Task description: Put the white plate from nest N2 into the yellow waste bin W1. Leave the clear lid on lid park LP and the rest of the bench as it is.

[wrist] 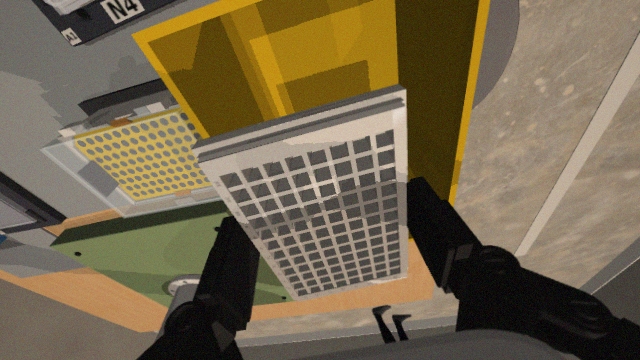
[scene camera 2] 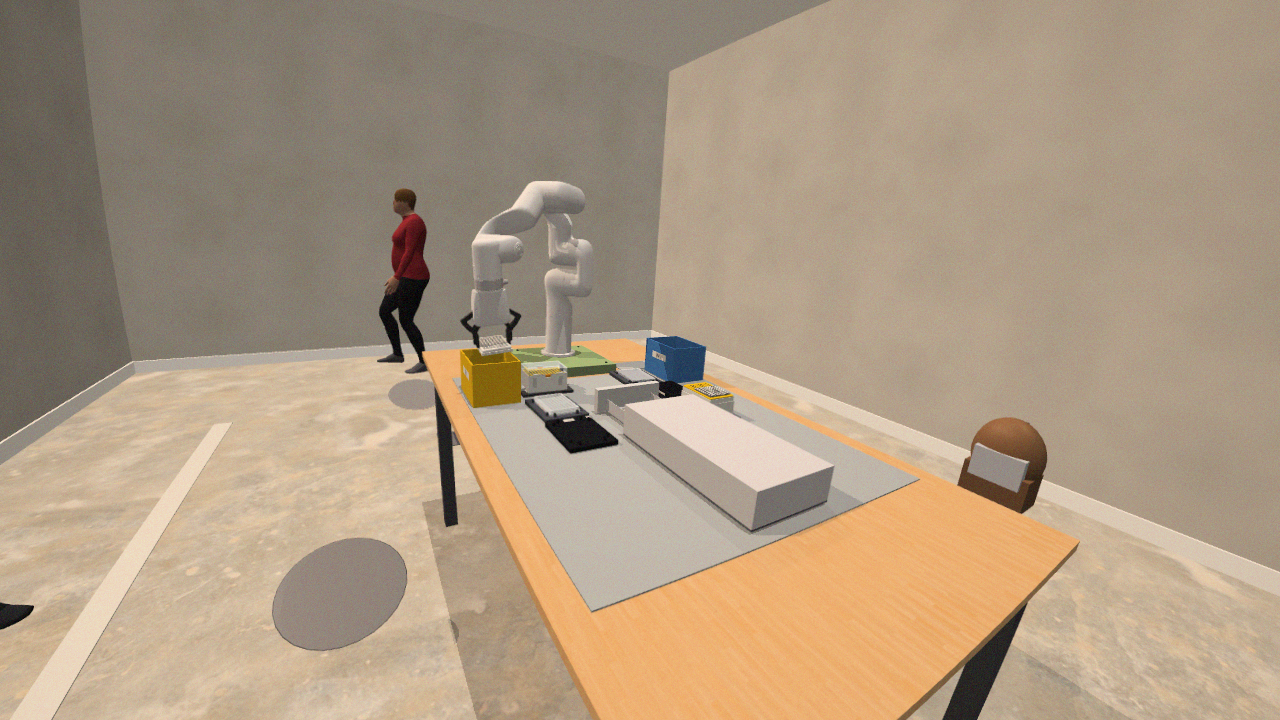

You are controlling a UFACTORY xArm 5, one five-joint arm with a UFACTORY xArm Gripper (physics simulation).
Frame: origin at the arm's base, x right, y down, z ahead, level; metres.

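Seen in the pictures: gripper, fingertip midpoint: [wrist: 326,217] [scene camera 2: 493,344]; arm's base, origin of the base link: [scene camera 2: 558,353].
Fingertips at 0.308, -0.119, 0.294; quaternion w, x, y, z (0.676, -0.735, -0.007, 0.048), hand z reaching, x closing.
Pixels of each thing's middle, then the offset from my fingertips to it, as dx, dy, dz. "spot": a spot on its surface instead.
- yellow waste bin, body centre: [wrist: 336,120] [scene camera 2: 489,375] +0.013, +0.089, +0.004
- clear box with a yellow rack, body centre: [wrist: 166,149] [scene camera 2: 543,377] -0.150, +0.110, +0.007
- Nest N4, surface spot: [wrist: 90,25] spot: -0.155, +0.137, +0.109
- black holder, body centre: [scene camera 2: 580,431] -0.121, +0.138, +0.361
- blue bin, body centre: [scene camera 2: 674,358] -0.633, +0.089, +0.000
My gripper [scene camera 2: 494,341] [wrist: 326,217] is shut on the white plate [scene camera 2: 494,347] [wrist: 320,200], with one black finger at each long side. The plate is a grid of square wells and hangs roughly level, close to rim height over the yellow waste bin [scene camera 2: 489,382] [wrist: 350,40]. In the wrist view the plate hides the near part of the bin's opening. A flat pale piece in a dark frame [scene camera 2: 634,375] [wrist: 31,226] lies near the green base plate; it looks like the clear lid, but its label cannot be read. I cannot tell which holder is nest N2.
A clear box with a yellow rack [scene camera 2: 544,377] [wrist: 150,155] stands right beside the bin. Nest N4 [wrist: 90,25] holds a white plate [scene camera 2: 560,405]. A black holder [scene camera 2: 581,434], a long white block [scene camera 2: 725,447] and a blue bin [scene camera 2: 684,360] are on the bench. A person [scene camera 2: 409,259] stands behind.
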